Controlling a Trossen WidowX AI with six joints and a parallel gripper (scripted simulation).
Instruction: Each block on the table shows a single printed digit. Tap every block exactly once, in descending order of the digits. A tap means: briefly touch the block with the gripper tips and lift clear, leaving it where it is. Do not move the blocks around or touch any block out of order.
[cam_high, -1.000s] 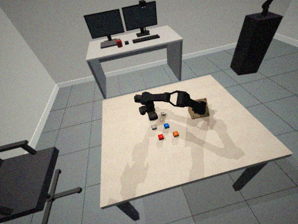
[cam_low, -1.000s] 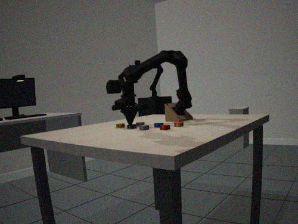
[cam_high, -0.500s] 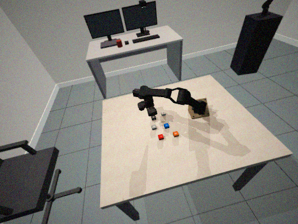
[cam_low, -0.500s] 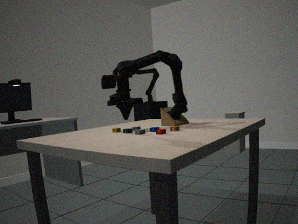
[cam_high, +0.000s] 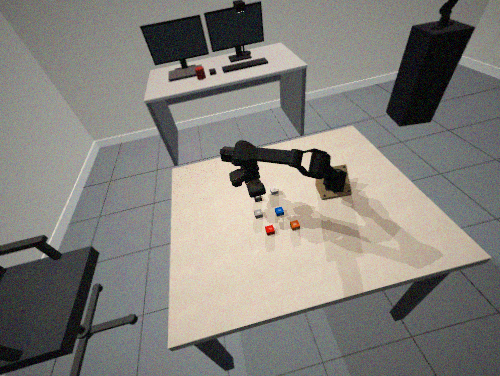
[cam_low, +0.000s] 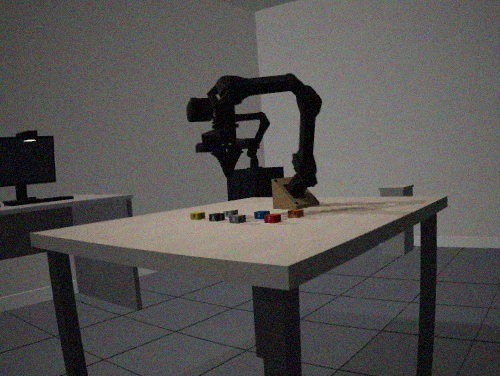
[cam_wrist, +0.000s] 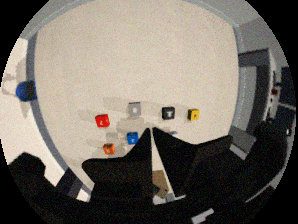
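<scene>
Right now my gripper tip is 20 mm to the right of the grey block and 110 mm above it. Also, from my gripper tip: black block 10 mm behind, 70 mm to the right, 110 mm below; blue block 100 mm behind, 30 mm to the left, 110 mm below; red block 40 mm behind, 120 mm to the left, 110 mm below.
</scene>
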